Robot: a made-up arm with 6 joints.
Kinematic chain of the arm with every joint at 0, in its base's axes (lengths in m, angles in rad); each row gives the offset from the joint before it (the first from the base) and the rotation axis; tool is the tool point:
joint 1: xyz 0 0 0.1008 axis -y
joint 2: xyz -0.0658 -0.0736 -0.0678 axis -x
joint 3: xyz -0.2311 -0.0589 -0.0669 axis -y
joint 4: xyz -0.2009 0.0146 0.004 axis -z
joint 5: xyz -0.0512 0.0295 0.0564 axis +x
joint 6: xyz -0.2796 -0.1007 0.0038 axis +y
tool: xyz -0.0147 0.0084 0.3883
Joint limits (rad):
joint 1: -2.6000..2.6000
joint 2: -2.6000..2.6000
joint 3: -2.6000..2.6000
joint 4: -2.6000..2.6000
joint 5: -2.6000..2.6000
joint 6: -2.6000..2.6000
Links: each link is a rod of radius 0.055 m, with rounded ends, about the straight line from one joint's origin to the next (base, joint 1, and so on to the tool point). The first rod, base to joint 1, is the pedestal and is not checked.
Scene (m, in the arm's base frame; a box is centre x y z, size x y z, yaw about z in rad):
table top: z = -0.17
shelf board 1: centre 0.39 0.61 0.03 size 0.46 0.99 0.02 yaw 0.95
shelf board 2: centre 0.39 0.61 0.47 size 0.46 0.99 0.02 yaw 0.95
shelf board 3: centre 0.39 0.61 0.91 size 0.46 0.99 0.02 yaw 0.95
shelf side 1: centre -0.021 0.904 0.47 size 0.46 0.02 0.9 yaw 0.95
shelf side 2: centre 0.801 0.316 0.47 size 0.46 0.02 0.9 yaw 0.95
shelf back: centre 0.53 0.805 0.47 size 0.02 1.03 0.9 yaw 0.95
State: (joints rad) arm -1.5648 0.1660 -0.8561 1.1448 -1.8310 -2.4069
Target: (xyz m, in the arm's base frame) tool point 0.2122 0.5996 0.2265
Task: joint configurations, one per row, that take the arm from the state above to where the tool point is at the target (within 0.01 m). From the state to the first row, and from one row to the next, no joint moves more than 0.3 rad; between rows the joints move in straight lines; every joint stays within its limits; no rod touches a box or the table.
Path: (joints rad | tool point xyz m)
1: -1.3256 0.0127 -0.9518 1.2196 -1.9063 -2.4713 | 0.3794 0.3357 0.6584
2: -1.0865 -0.1406 -1.0474 1.2945 -1.9816 -2.5356 | 0.3249 0.2556 0.6606
3: -0.8473 -0.2938 -1.1431 1.3693 -2.0568 -2.6000 | 0.2633 0.1721 0.6568
4: -0.8459 -0.2221 -1.0082 1.6226 -2.0997 -2.6000 | 0.1804 0.3050 0.5837
5: -0.8444 -0.1505 -0.8732 1.8759 -2.1426 -2.6000 | 0.1084 0.3836 0.4717
6: -0.8429 -0.0788 -0.7383 2.1293 -2.1855 -2.6000 | 0.0614 0.4033 0.3441
7: -0.8414 -0.0071 -0.6034 2.3826 -2.2284 -2.6000 | 0.0469 0.3684 0.2265
8: -1.0764 0.1010 -0.7897 2.1065 -2.1771 -2.5104 | 0.0195 0.4636 0.2527
9: -1.3113 0.2091 -0.9761 1.8305 -2.1258 -2.4209 | 0.0446 0.5302 0.2951
10: -1.5462 0.3172 -1.1624 1.5544 -2.0746 -2.3313 | 0.1228 0.5746 0.2993
11: -1.7811 0.4253 -1.3488 1.2784 -2.0233 -2.2417 | 0.2121 0.5996 0.2265

